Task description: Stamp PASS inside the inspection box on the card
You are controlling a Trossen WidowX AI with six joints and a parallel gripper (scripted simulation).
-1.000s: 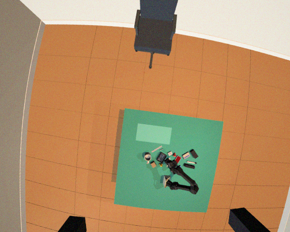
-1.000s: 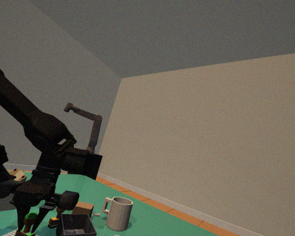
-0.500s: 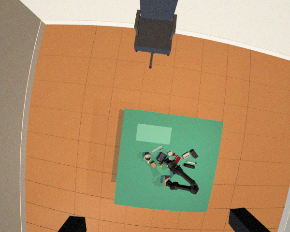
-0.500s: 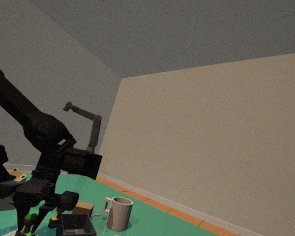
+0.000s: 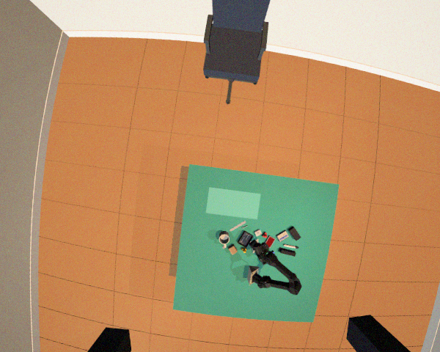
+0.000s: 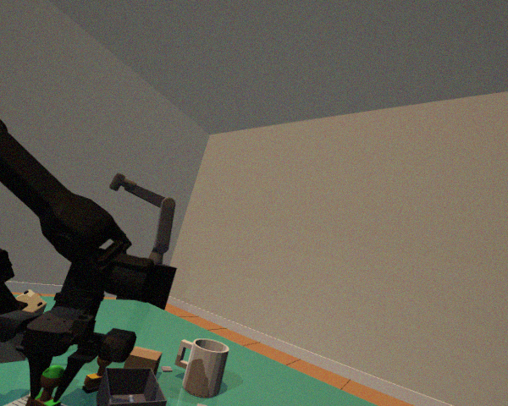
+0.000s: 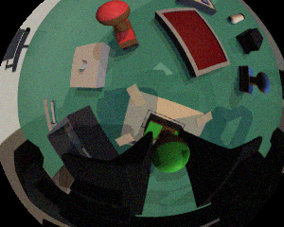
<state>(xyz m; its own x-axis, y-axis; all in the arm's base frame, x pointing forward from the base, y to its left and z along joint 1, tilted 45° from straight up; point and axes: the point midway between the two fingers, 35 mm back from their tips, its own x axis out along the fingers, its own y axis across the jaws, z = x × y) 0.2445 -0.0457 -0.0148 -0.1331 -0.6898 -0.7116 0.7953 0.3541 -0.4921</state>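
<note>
Now: the striped card 10 mm behind my gripper tip and 30 mm below it. Also, from my gripper tip: red ink pad 30 mm ahead, 110 mm to the right, 20 mm below; then dark tray 60 mm ahead, 90 mm to the left, 10 mm below; then red-knobbed stamp 100 mm ahead, 70 mm to the right.
</note>
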